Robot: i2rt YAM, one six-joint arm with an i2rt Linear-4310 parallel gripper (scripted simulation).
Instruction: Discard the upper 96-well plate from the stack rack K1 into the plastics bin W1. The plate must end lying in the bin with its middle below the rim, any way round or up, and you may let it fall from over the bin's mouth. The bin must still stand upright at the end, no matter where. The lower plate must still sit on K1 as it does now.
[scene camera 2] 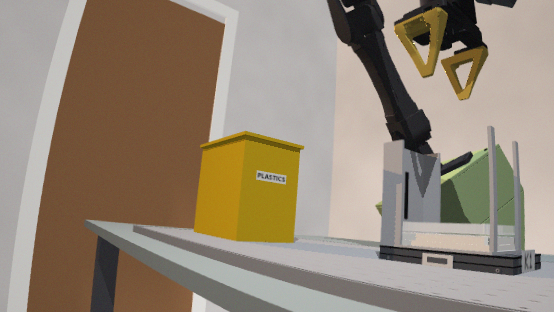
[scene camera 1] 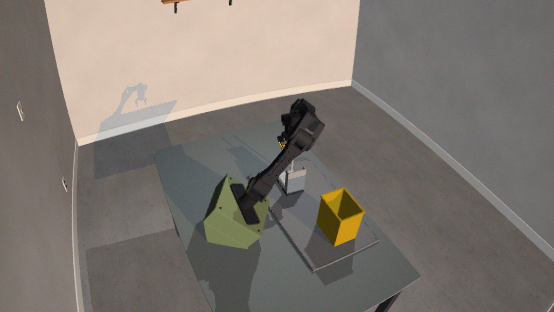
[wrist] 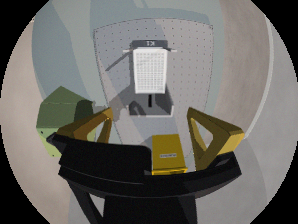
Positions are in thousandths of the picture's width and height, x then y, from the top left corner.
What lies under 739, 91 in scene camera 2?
My gripper.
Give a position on a yellow plastics bin W1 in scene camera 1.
611, 739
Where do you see a yellow plastics bin W1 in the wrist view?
565, 708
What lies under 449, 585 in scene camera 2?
A yellow plastics bin W1.
